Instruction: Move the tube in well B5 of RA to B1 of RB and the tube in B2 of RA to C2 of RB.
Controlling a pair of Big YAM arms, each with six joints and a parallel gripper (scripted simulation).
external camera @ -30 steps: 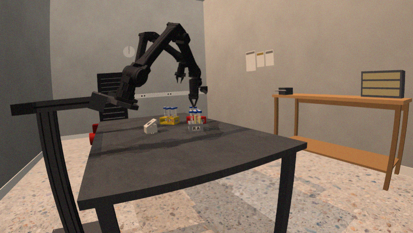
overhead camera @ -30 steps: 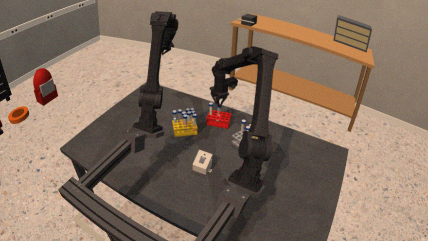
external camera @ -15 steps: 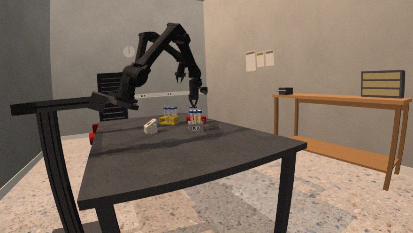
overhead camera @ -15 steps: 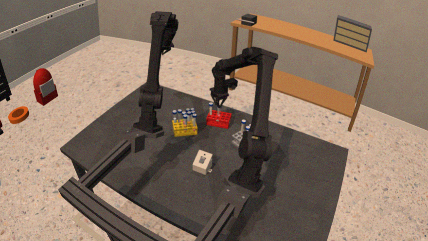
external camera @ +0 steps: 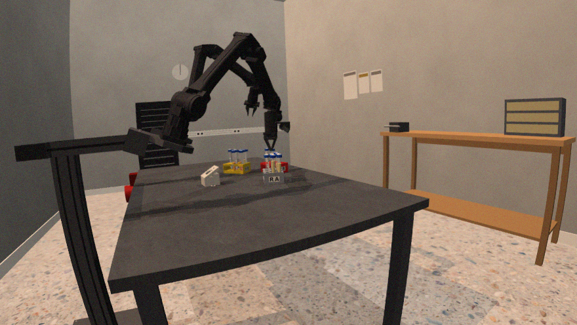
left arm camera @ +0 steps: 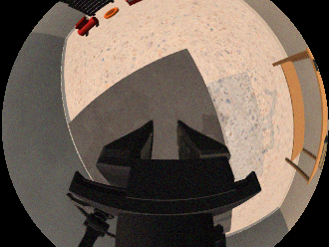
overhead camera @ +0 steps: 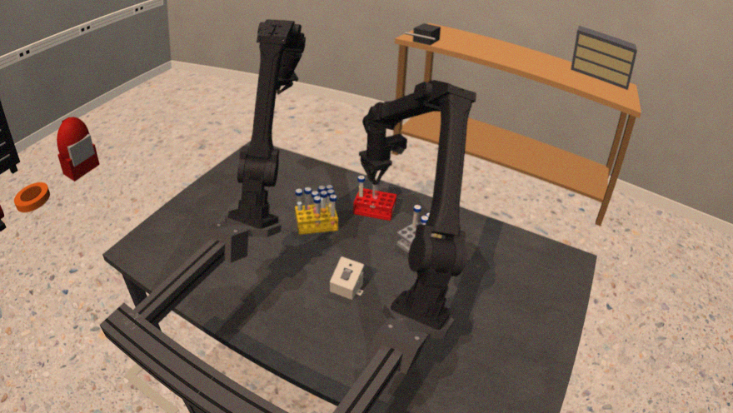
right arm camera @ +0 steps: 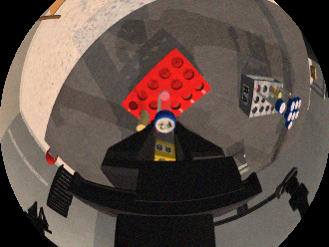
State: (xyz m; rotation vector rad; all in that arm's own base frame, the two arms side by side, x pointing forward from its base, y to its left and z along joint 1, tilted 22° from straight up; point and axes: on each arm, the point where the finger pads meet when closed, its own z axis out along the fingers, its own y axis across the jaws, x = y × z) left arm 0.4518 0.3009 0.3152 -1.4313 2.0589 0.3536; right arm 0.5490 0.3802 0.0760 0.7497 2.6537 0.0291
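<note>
The red rack lies 1 cm ahead of my right hand and 10 cm below it.
</note>
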